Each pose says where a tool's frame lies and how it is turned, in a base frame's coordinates. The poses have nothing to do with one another.
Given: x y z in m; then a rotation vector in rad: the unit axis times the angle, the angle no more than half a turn.
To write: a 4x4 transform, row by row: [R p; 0 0 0 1], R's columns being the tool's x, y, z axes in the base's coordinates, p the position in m. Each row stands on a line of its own. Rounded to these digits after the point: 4 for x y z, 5 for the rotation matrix.
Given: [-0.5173, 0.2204, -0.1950, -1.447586, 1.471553, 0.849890]
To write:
0.06451, -0.99048, 0.12159, -0.5173
-0.38967, 0.08717, 0.91682, 0.2204
-0.91869, -0.10652, -0.38033, -0.1950
0, 0, 0, 1

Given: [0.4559, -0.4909, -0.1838, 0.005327, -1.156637, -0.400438]
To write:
0.33989, 0.30496, -0.88965, 0.4559
-0.31039, 0.92934, 0.19998, -0.4909
0.88777, 0.20817, 0.41053, -0.1838
0, 0, 0, 1

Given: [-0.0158, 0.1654, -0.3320, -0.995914, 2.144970, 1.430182]
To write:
-0.67891, -0.73054, -0.07346, -0.0158
-0.34870, 0.23277, 0.90787, 0.1654
-0.64614, 0.64197, -0.41277, -0.3320
0, 0, 0, 1

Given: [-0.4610, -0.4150, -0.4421, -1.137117, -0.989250, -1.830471]
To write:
-0.32257, 0.88131, 0.34531, -0.4610
-0.19401, -0.41863, 0.88719, -0.4150
0.92645, 0.21919, 0.30602, -0.4421
0, 0, 0, 1

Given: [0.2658, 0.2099, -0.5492, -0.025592, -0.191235, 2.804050]
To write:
-0.94558, -0.32293, -0.03978, 0.2658
0.32535, -0.93674, -0.12912, 0.2099
0.00443, -0.13503, 0.99083, -0.5492
0, 0, 0, 1

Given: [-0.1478, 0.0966, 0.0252, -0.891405, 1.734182, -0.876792]
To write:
-0.26998, -0.17399, 0.94702, -0.1478
-0.86580, 0.47421, -0.15970, 0.0966
-0.42130, -0.86305, -0.27867, 0.0252
0, 0, 0, 1

